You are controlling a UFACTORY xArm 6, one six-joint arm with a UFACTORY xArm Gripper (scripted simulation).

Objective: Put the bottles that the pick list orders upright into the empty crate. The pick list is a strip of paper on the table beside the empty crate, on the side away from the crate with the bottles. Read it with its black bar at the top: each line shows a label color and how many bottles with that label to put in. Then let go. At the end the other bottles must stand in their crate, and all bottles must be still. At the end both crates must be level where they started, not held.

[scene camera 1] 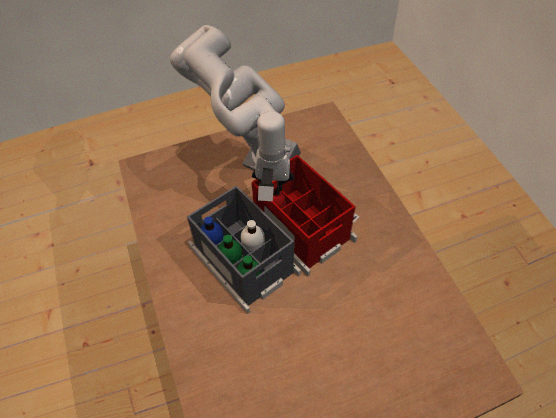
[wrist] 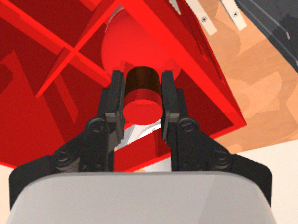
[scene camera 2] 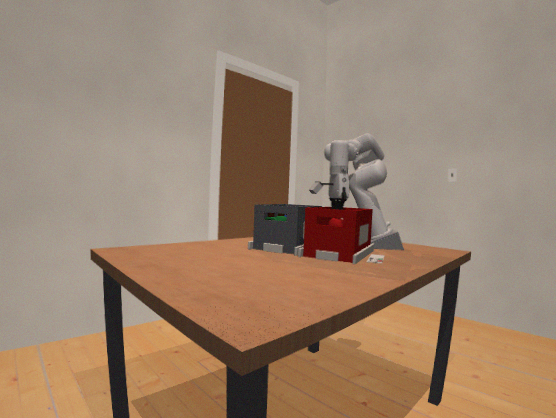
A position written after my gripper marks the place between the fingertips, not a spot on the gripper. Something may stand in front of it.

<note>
I see my gripper (scene camera 1: 273,191), a red bottle (wrist: 127,46) and a red crate (scene camera 1: 308,197).
The red crate is seen too in the wrist view (wrist: 47,115) and in scene camera 2 (scene camera 2: 355,234). My gripper also shows in the wrist view (wrist: 142,85) and in scene camera 2 (scene camera 2: 336,215).
</note>
